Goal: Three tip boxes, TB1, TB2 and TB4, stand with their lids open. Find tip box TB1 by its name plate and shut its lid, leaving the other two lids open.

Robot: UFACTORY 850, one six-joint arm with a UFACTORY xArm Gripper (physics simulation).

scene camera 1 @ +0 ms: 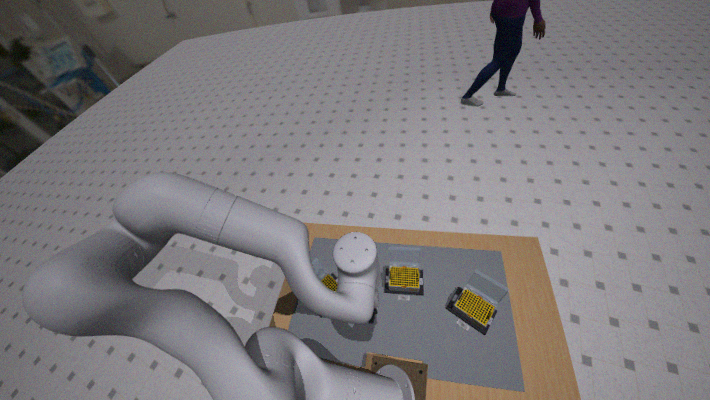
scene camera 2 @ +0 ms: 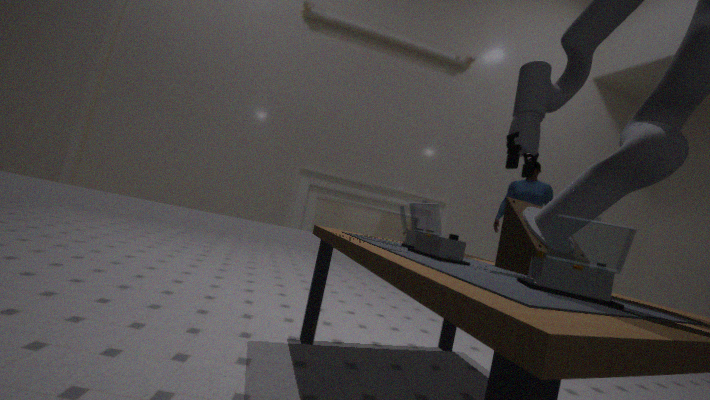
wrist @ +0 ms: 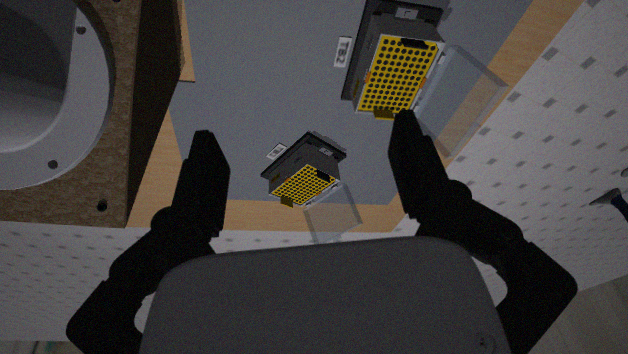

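TB1 (scene camera 1: pixel 475 306) (wrist: pixel 302 185) is a dark box with a yellow rack, rightmost in scene camera 1. Its clear lid (scene camera 1: pixel 487 286) (wrist: pixel 332 215) stands open; its name plate (wrist: pixel 276 151) is hard to read now. TB2 (scene camera 1: pixel 404 277) (scene camera 2: pixel 437 247) (wrist: pixel 397 75), with a legible plate, stands in the middle, lid (wrist: pixel 465 97) open. The third box, TB4 (scene camera 1: pixel 329 283) (scene camera 2: pixel 572 279), is partly hidden by the arm in scene camera 1; its lid is open. My gripper (scene camera 2: pixel 520 169) (wrist: pixel 305 140) is open and empty, high above the table; the arm mostly hides it in scene camera 1.
The boxes stand on a grey mat (scene camera 1: pixel 425 340) on a wooden table (scene camera 1: pixel 545 320). The arm's wooden base mount (scene camera 1: pixel 420 372) (scene camera 2: pixel 512 235) (wrist: pixel 115 200) is at one table edge. A person (scene camera 1: pixel 509 45) walks on the floor beyond the table; another person (scene camera 2: pixel 530 192) shows behind the base.
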